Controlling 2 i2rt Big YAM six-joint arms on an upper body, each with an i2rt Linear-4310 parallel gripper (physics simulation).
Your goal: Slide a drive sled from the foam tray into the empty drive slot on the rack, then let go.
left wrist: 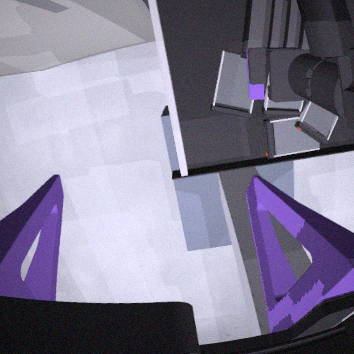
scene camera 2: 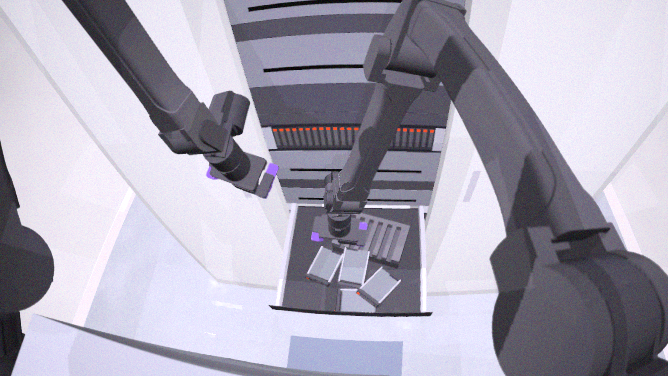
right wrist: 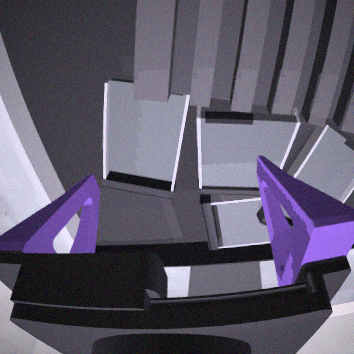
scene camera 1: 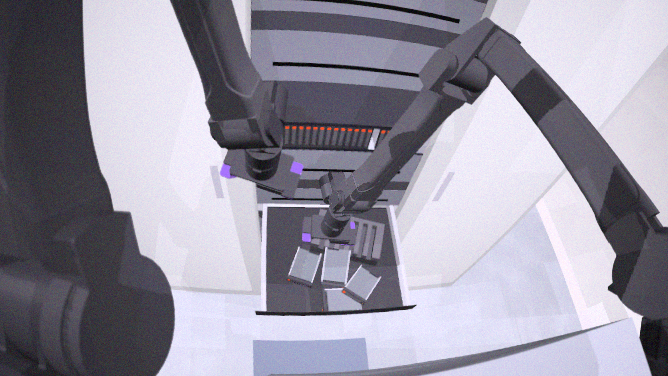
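Several pale drive sleds lie loose in the drawer: one at the left (scene camera 1: 305, 266) (scene camera 2: 325, 265) (right wrist: 145, 135), one in the middle (scene camera 1: 336, 265) (scene camera 2: 354, 266) (right wrist: 245, 150), a tilted-looking one (scene camera 1: 362, 284) (scene camera 2: 380, 286) and one at the front (scene camera 1: 342, 300) (right wrist: 240, 222). The slotted foam tray (scene camera 1: 380, 230) (scene camera 2: 406, 230) (right wrist: 152, 50) lies behind them. The rack's drive row shows a pale empty slot (scene camera 1: 373, 139); my right arm hides it in scene camera 2. My right gripper (scene camera 1: 329, 231) (scene camera 2: 340, 232) (right wrist: 173, 172) is open over the tray, with nothing between its fingers. My left gripper (scene camera 1: 262, 172) (scene camera 2: 242, 171) (left wrist: 157, 183) is open and empty, left of the rack.
The open drawer (scene camera 1: 400, 255) (scene camera 2: 424, 260) has pale side walls and a dark front edge. White cabinet panels flank the rack. Filled drive bays with orange tabs (scene camera 1: 327, 136) (scene camera 2: 315, 137) line the row. My right arm reaches diagonally across the rack front.
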